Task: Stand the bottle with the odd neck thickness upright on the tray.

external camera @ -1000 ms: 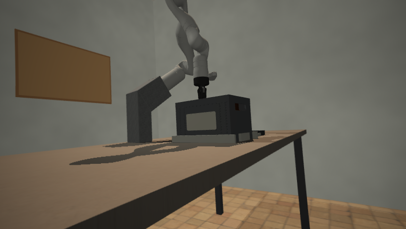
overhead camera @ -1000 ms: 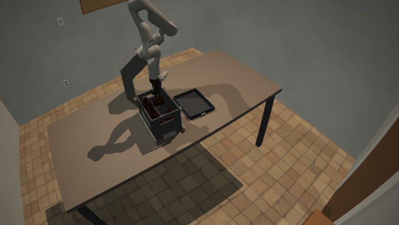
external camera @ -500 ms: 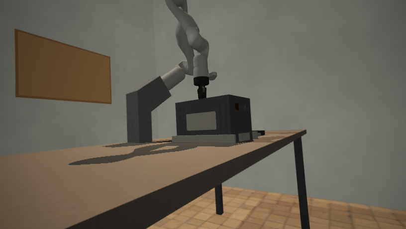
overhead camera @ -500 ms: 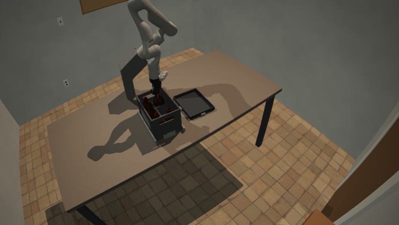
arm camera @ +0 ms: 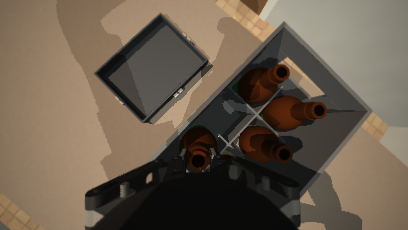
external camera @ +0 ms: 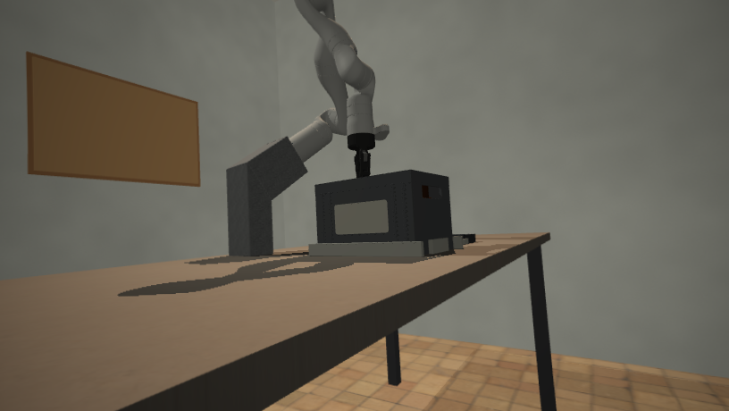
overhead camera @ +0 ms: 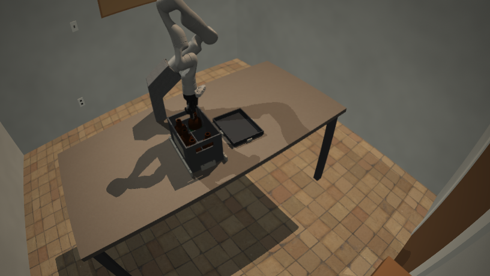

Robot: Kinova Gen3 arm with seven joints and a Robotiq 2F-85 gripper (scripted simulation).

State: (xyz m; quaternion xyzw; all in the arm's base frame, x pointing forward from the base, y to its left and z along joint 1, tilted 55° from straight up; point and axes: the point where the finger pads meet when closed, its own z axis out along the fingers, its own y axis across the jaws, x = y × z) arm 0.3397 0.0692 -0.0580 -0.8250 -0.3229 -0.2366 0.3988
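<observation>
The glass bottle lies 7 cm below my hand. The rest, counted from my hand: dark tray 23 cm to the left, 16 cm below, 4 cm ahead; crate 9 cm below, 9 cm ahead, 4 cm to the right.
</observation>
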